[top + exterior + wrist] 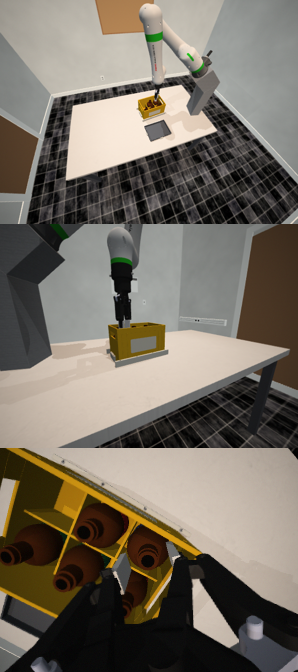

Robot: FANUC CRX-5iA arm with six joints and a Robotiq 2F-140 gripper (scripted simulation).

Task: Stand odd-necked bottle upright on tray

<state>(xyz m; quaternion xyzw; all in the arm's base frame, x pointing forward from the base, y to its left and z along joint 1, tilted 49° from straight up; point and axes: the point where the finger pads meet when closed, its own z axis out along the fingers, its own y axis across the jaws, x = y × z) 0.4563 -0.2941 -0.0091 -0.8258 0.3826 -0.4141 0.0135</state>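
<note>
Right now the crate is 9 cm below my hand, 9 cm ahead of it and 2 cm to the left of it. From my hand the other things lie so: brown bottle: 11 cm ahead, 9 cm below, 7 cm to the left; dark grey tray: 28 cm to the left, 21 cm ahead, 16 cm below.
</note>
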